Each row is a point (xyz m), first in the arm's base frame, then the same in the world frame.
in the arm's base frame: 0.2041 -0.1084 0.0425
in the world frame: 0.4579 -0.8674 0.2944
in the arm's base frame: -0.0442 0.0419 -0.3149
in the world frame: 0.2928 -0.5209 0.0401
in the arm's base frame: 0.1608 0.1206 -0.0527
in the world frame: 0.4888 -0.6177 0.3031
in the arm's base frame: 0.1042 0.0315 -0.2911
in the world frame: 0.4298 -0.5827 0.0516
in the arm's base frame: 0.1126 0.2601 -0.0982
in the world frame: 0.4858 -0.4643 0.3207
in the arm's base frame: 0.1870 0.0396 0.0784
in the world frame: 0.4801 -0.7484 0.3884
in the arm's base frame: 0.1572 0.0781 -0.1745
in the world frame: 0.4837 -0.6045 0.1748
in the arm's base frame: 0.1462 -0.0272 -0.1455
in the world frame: 0.4412 -0.7044 0.1586
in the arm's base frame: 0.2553 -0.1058 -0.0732
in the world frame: 0.5173 -0.8335 0.1880
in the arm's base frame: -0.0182 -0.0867 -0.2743
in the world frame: 0.2781 -0.6565 0.0234
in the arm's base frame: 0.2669 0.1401 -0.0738
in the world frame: 0.5975 -0.6231 0.2876
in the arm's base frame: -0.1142 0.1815 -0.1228
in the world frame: 0.2489 -0.4567 0.2752
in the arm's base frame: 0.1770 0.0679 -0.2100
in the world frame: 0.5028 -0.6049 0.1375
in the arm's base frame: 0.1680 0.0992 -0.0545
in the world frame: 0.4899 -0.6377 0.2924
